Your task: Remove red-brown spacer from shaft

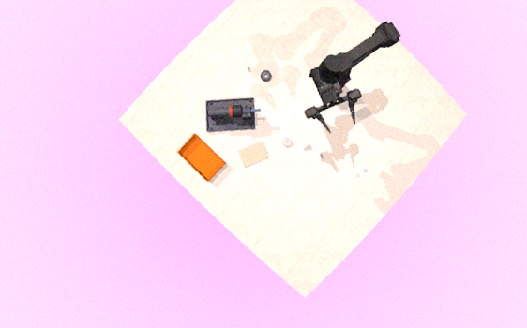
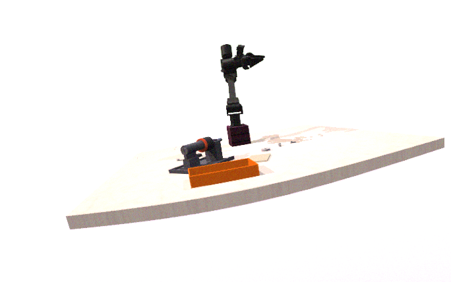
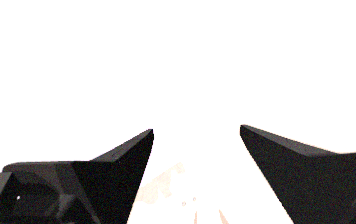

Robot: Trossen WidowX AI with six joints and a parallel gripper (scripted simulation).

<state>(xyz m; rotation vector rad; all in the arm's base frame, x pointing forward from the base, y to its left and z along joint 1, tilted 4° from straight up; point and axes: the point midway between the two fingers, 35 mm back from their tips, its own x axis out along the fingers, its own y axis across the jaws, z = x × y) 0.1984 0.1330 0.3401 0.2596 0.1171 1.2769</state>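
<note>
My gripper tip is now 24 cm short of the red-brown spacer, 34 cm to the left of it and 35 cm above it. The rest, counted from my gripper tip: support block 25 cm ahead, 35 cm to the right, 38 cm below; then tan pad 28 cm ahead, 13 cm to the right, 42 cm below; then orange tray 48 cm ahead, 27 cm to the right, 42 cm below.
</note>
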